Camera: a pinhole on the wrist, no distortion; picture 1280 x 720 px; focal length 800.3 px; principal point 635.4 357.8 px. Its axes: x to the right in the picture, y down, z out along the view. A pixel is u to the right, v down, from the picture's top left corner.
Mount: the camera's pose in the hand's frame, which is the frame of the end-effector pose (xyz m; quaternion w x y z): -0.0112 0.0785 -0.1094 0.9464 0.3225 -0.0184 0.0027
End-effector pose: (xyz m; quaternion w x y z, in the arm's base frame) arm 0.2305 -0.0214 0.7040 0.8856 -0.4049 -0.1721 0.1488
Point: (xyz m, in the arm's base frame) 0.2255 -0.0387 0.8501
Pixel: 738.3 228.4
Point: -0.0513 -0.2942 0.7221
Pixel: outside the picture
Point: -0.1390 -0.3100 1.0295
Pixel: 68.5 55.0
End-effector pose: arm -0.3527 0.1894 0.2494 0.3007 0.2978 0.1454 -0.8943
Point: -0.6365 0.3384 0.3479
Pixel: 779.6 74.0
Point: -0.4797 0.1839 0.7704
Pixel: 353.0 632.5
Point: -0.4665 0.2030 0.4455
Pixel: 564.8 468.7
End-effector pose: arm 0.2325 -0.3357 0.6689 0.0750 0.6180 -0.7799 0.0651
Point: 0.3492 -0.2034 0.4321
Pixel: 234.7 510.1
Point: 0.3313 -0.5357 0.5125
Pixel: 989.4 370.9
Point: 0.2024 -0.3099 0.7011
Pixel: 660.9 457.4
